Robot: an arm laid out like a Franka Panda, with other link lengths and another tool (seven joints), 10 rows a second.
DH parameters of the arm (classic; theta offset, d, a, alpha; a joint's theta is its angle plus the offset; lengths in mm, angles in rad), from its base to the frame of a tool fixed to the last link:
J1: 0 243.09 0 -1.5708
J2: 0 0 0 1.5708
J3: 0 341.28 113.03 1.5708
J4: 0 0 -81.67 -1.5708
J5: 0 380.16 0 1.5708
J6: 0 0 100.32 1.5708
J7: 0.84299 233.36 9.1 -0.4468
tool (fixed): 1.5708 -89.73 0 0
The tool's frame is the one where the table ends.
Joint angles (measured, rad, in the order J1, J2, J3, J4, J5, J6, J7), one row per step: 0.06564 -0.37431 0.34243 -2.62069 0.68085 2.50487 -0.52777; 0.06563 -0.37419 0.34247 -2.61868 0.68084 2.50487 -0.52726; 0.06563 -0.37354 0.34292 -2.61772 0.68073 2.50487 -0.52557; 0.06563 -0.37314 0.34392 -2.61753 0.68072 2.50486 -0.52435; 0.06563 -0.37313 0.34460 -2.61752 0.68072 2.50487 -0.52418; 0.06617 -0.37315 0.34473 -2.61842 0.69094 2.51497 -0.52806; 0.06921 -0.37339 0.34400 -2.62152 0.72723 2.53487 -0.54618; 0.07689 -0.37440 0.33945 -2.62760 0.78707 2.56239 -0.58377; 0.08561 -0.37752 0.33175 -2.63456 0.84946 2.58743 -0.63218; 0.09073 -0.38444 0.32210 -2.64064 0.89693 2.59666 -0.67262; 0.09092 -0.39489 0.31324 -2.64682 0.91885 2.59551 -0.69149; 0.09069 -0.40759 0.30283 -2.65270 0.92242 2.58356 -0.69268
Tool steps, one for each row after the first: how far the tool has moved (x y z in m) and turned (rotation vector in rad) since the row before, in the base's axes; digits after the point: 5 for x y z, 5 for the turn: 0.00050 0.00033 0.00096 0.00082 -0.00154 -0.00018; 0.00024 0.00032 0.00015 0.00041 0.00035 -0.00093; -0.00009 0.00045 -0.00016 -0.00008 0.00066 -0.00014; -0.00013 0.00030 -0.00005 -0.00021 0.00004 0.00048; 0.00100 -0.00060 0.00112 0.00578 -0.00769 -0.00634; 0.00139 -0.00119 0.00197 0.02051 -0.01445 -0.01282; 0.00114 -0.00237 0.00236 0.03159 -0.02178 -0.01416; 0.00047 -0.00366 0.00255 0.02972 -0.02497 -0.00914; -0.00044 -0.00461 0.00251 0.02346 -0.01626 -0.00535; -0.00093 -0.00517 0.00243 0.01278 -0.00734 -0.00635; -0.00170 -0.00462 0.00221 0.00806 0.00308 -0.00539
